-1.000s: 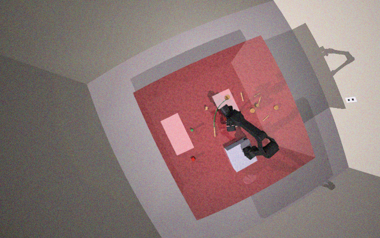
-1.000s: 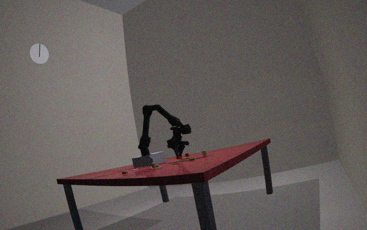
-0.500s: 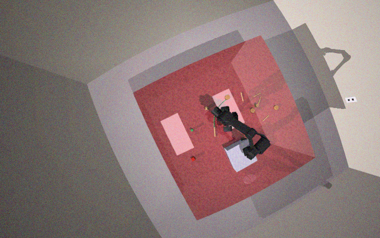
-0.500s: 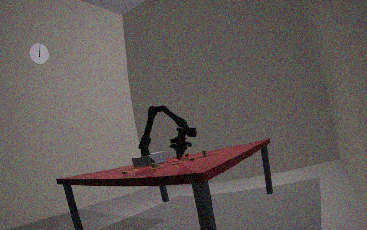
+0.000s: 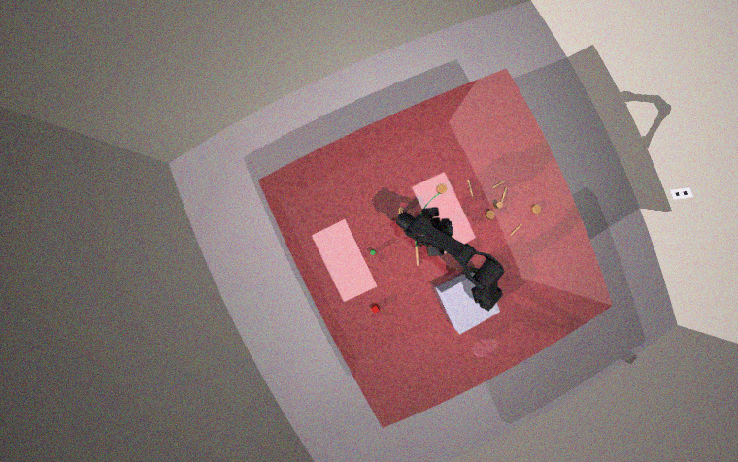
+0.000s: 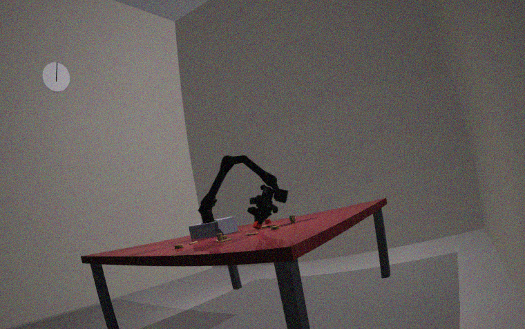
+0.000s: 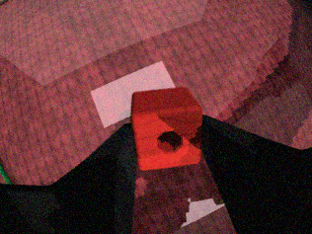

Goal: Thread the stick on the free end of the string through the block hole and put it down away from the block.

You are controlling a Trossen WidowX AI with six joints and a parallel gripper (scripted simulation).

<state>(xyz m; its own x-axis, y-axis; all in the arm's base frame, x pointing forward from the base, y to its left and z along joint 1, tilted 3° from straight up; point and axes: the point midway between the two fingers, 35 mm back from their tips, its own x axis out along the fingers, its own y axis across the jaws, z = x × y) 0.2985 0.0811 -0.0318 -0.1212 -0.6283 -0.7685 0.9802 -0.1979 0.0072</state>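
Now: the thin wooden stick 60 mm behind my gripper tip, 120 mm to the left of it and 30 mm below it. From my gripper tip the other things lie so: tan cube 130 mm ahead, 130 mm to the left, 10 mm below; then small red piece 230 mm behind, 370 mm to the left, 20 mm below; then round wooden button 160 mm ahead, 70 mm to the right, 20 mm below.
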